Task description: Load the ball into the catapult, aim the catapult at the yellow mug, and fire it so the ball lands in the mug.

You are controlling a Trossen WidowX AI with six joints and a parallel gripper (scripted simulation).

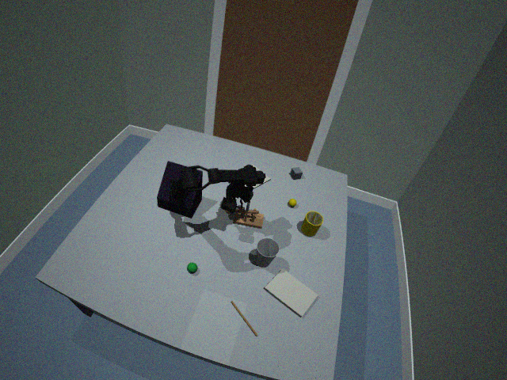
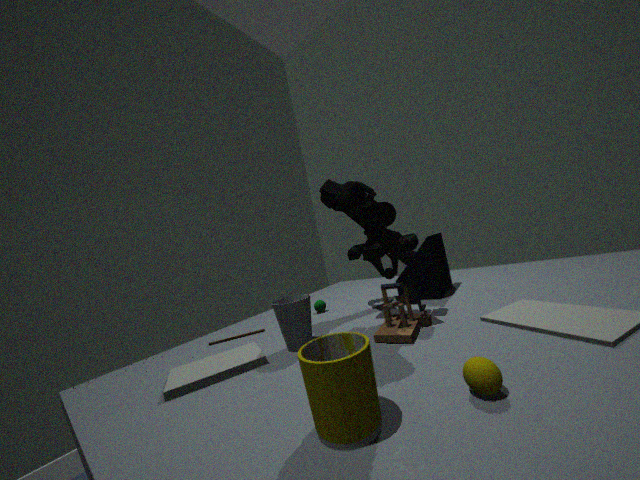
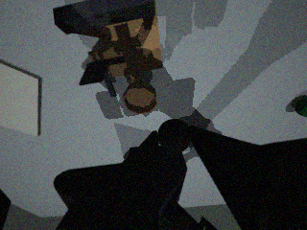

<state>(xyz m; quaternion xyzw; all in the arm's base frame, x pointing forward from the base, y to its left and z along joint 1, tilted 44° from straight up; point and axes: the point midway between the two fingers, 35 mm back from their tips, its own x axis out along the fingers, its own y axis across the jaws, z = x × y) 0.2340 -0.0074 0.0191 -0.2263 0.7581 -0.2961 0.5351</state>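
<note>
My gripper tip is now 80 mm short of the wooden catapult, 60 mm above it and 50 mm to the right of it. The rest, counted from my gripper tip: dark ball: 10 mm above; grey cup: 220 mm ahead, 180 mm to the right, 80 mm below; green ball: 310 mm to the right, 90 mm below, 60 mm behind.
</note>
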